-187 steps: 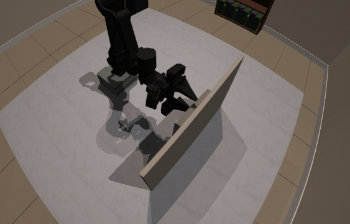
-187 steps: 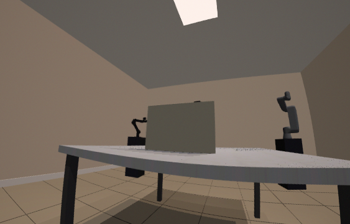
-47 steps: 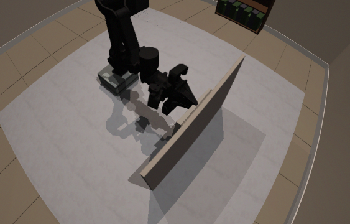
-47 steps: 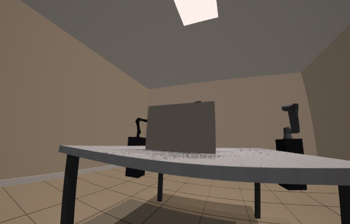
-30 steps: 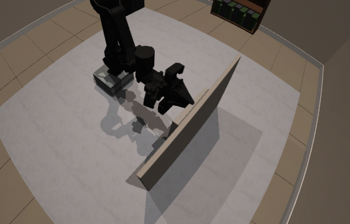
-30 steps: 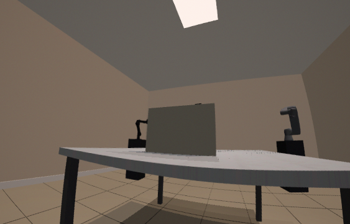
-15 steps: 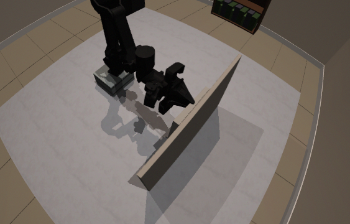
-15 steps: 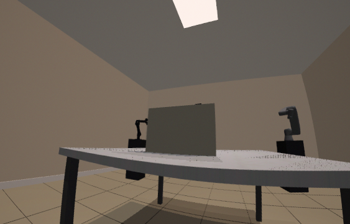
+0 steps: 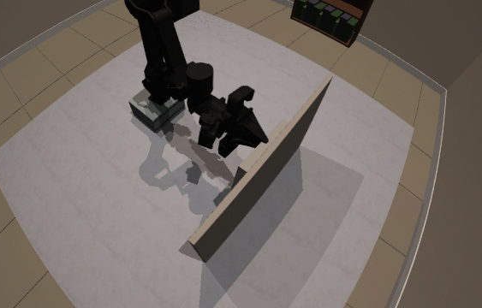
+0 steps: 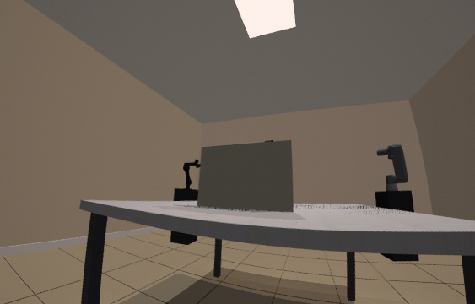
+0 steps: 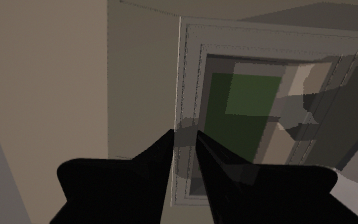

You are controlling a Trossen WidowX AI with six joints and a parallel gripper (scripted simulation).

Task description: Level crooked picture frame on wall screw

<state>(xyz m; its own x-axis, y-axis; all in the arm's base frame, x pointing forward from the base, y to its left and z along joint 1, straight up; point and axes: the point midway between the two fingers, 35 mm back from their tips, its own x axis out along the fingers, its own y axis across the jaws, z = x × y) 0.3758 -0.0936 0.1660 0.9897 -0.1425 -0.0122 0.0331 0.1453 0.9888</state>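
Now: gripper tip 10 mm short of the picture frame, 10 mm to the left of it and 50 mm above it. Also, from my gripper tip: wall panel (20 mm ahead, 20 mm to the right, 70 mm below).
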